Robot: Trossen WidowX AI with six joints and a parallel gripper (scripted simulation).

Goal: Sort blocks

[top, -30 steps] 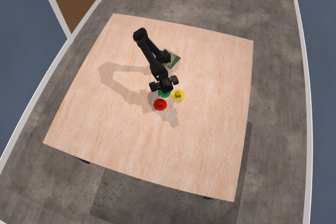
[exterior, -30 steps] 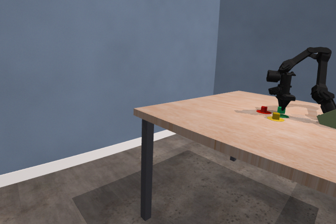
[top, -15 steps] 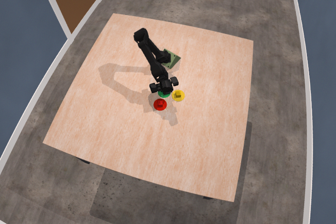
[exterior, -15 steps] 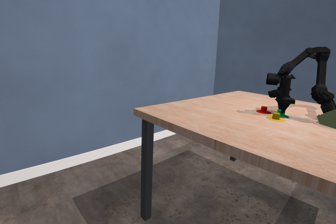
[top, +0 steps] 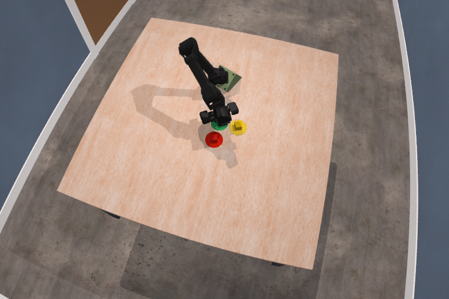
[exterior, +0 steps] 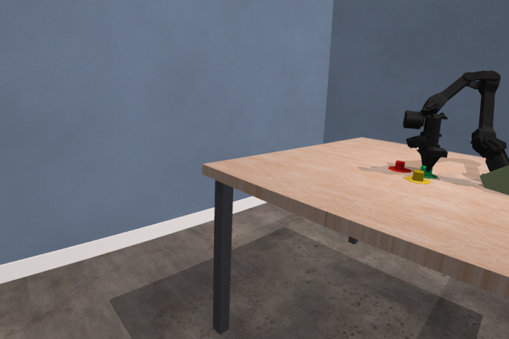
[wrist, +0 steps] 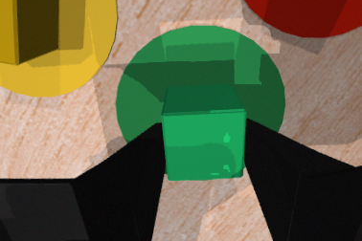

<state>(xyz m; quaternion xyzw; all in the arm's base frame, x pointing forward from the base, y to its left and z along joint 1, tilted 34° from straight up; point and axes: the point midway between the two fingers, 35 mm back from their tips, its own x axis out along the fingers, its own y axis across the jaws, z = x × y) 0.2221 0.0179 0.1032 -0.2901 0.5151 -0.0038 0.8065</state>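
The green block is 40 mm below my hand. From my hand the other things lie so: yellow block (30 mm ahead, 100 mm to the left, 40 mm below); green circle (50 mm below); red block (100 mm ahead, 30 mm to the right, 40 mm below).
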